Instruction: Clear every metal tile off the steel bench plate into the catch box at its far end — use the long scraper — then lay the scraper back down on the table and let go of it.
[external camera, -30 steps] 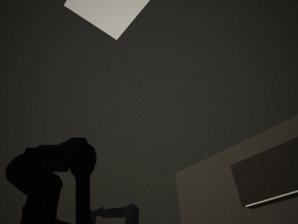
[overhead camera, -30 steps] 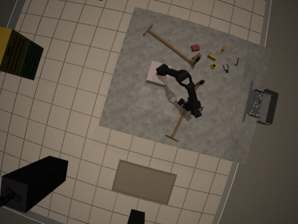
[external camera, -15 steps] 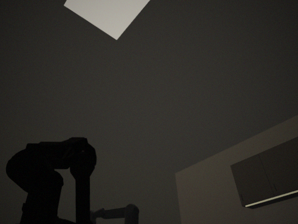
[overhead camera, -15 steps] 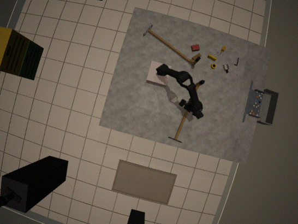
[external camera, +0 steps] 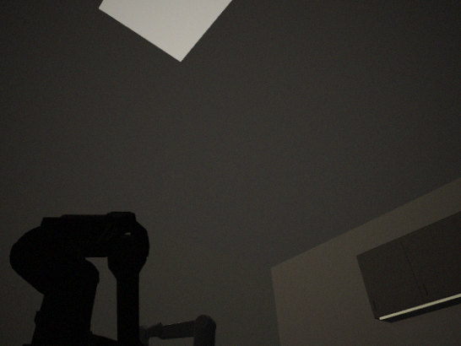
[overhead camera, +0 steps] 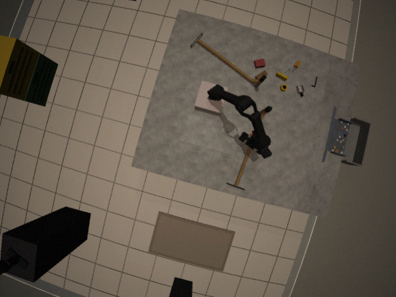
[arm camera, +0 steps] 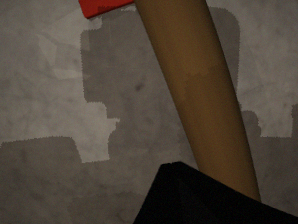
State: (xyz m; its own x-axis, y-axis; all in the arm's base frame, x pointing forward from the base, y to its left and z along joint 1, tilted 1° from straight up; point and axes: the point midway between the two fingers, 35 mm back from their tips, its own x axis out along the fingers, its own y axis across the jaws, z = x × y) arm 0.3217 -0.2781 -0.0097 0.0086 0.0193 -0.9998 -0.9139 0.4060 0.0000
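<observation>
My gripper tip is 2 cm short of the long scraper, 3 cm to the left of it and 5 cm below it. Also, from my gripper tip: yellow ring: 20 cm ahead, 48 cm to the left, 1 cm below; brown block: 53 cm to the left; small box: 13 cm ahead, 2 cm to the left, 1 cm below.
</observation>
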